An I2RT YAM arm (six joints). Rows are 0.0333 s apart.
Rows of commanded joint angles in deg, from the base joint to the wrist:
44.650, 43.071, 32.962, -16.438, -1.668, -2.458
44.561, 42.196, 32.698, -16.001, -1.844, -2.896
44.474, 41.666, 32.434, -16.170, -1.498, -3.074
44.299, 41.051, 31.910, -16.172, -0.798, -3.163
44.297, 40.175, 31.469, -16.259, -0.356, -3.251
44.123, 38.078, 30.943, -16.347, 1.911, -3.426
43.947, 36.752, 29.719, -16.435, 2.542, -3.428
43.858, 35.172, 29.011, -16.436, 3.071, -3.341
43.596, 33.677, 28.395, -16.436, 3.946, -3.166
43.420, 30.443, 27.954, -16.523, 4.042, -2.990
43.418, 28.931, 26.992, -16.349, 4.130, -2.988
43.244, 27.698, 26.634, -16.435, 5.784, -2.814
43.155, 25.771, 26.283, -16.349, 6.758, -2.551
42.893, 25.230, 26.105, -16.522, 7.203, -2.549
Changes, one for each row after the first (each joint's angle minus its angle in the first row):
-0.089, -0.875, -0.264, 0.437, -0.176, -0.438
-0.176, -1.405, -0.528, 0.268, 0.170, -0.616
-0.351, -2.020, -1.052, 0.266, 0.870, -0.705
-0.353, -2.896, -1.493, 0.179, 1.312, -0.793
-0.527, -4.993, -2.019, 0.091, 3.579, -0.968
-0.703, -6.319, -3.243, 0.003, 4.210, -0.970
-0.792, -7.899, -3.951, 0.002, 4.739, -0.883
-1.054, -9.394, -4.567, 0.002, 5.614, -0.708
-1.230, -12.628, -5.008, -0.085, 5.710, -0.532
-1.232, -14.140, -5.970, 0.089, 5.798, -0.530
-1.406, -15.373, -6.328, 0.003, 7.452, -0.356
-1.495, -17.300, -6.679, 0.089, 8.426, -0.093
-1.757, -17.841, -6.857, -0.084, 8.871, -0.091

